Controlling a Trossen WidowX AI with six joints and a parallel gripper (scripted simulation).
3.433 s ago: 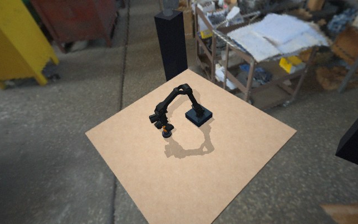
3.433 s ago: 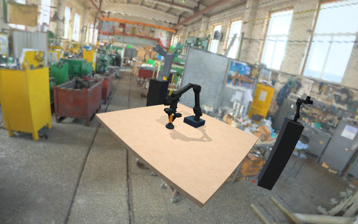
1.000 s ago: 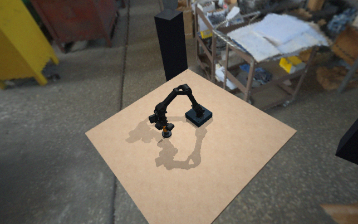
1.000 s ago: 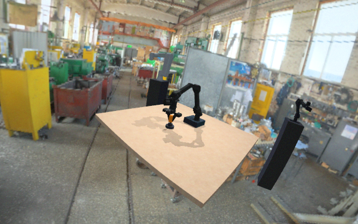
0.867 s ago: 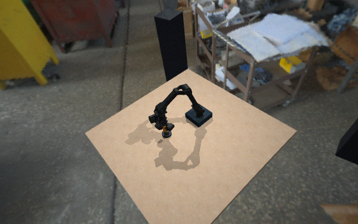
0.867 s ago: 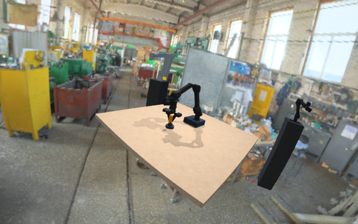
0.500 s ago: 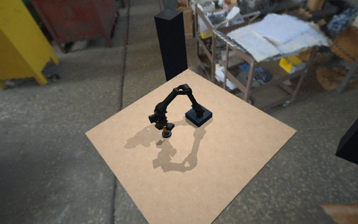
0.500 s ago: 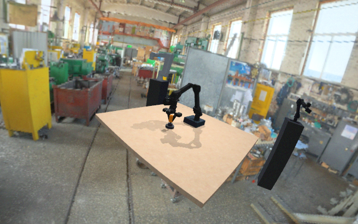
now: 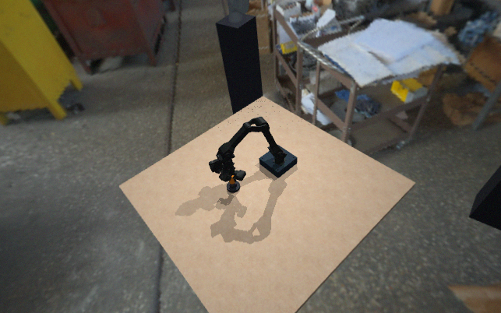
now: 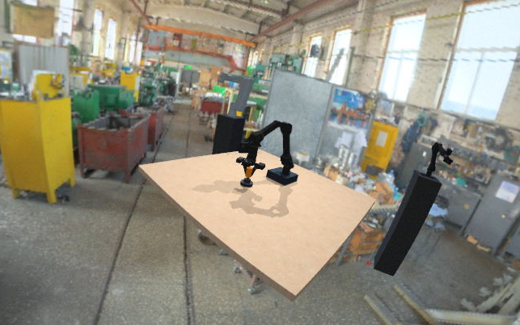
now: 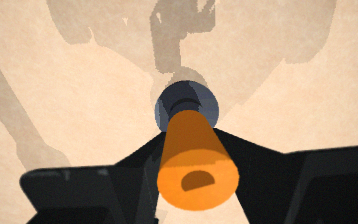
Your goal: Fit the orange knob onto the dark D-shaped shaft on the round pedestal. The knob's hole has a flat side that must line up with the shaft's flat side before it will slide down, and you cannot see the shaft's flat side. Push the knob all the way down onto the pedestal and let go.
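The orange knob is 2 cm above my gripper tip. Also, from my gripper tip: pedestal: 4 cm below.
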